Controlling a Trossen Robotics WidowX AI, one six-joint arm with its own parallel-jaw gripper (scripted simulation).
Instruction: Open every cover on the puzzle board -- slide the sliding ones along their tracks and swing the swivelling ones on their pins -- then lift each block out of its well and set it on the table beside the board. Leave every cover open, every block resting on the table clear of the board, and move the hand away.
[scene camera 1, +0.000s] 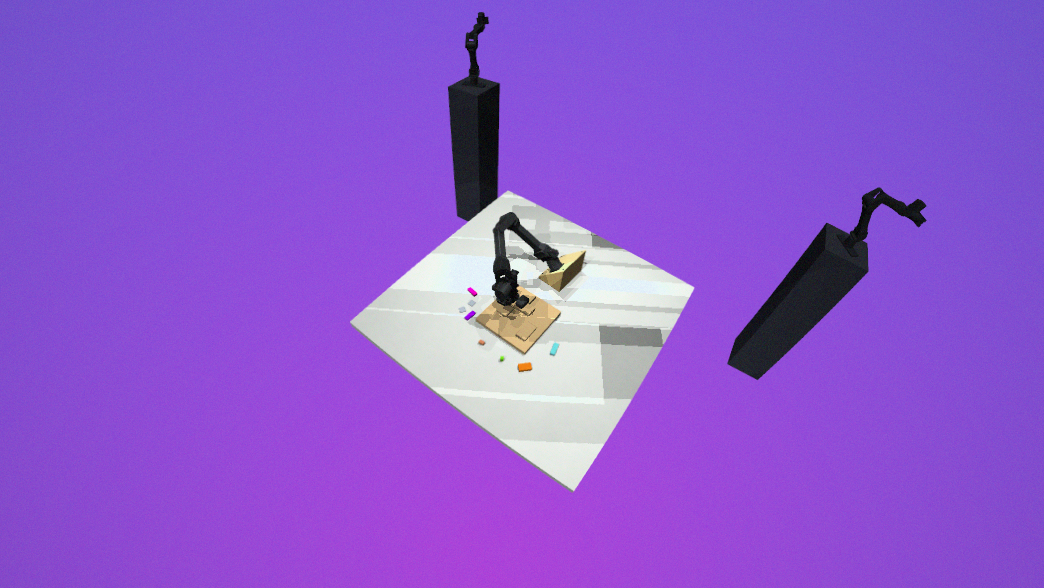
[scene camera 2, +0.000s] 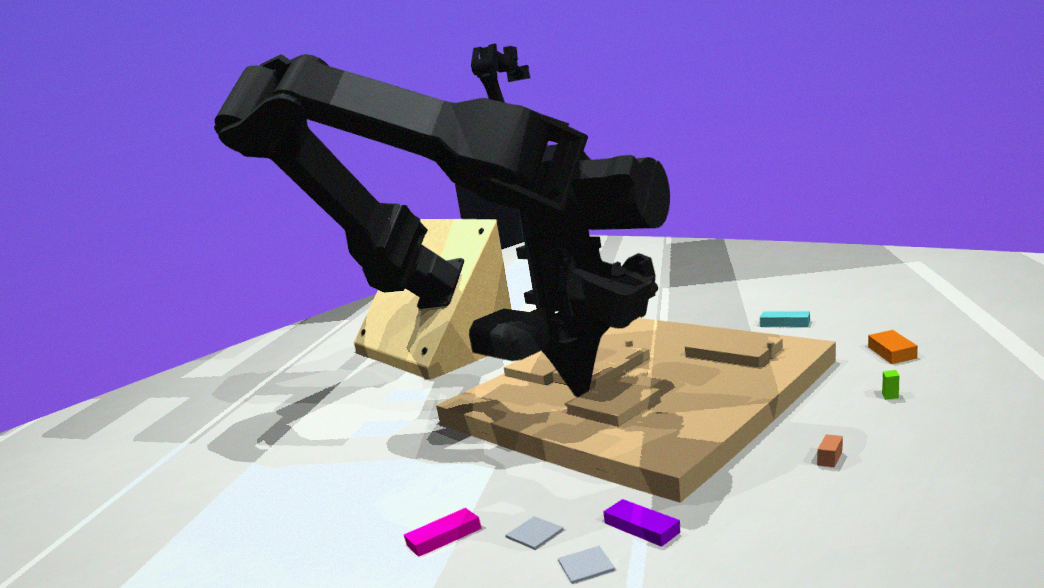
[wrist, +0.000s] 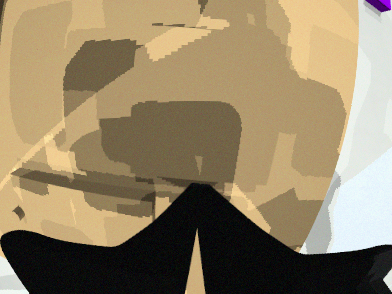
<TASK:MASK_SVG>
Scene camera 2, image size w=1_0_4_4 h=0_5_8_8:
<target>my gripper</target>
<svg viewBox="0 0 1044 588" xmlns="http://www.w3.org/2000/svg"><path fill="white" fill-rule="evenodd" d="M586 228L581 231L578 230L556 236L523 236L525 245L517 247L516 253L518 259L528 260L532 290L524 292L525 304L536 305L536 309L527 312L503 308L474 320L469 329L471 350L474 354L514 362L524 360L542 351L557 369L575 397L589 392L597 349L604 333L610 327L615 329L627 328L631 325L631 322L645 317L649 299L654 297L655 292L658 291L651 257L638 253L630 258L628 257L623 265L619 261L614 263L602 261L599 248L601 248L600 237L589 236L589 230Z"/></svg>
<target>purple piece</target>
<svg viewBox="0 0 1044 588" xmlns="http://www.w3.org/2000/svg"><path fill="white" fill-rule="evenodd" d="M603 511L604 520L607 525L658 546L665 545L680 533L680 520L624 499Z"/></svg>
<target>cyan piece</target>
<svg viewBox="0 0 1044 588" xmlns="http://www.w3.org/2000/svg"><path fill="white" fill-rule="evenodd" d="M810 311L763 312L759 317L760 327L808 327Z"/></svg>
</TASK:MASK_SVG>
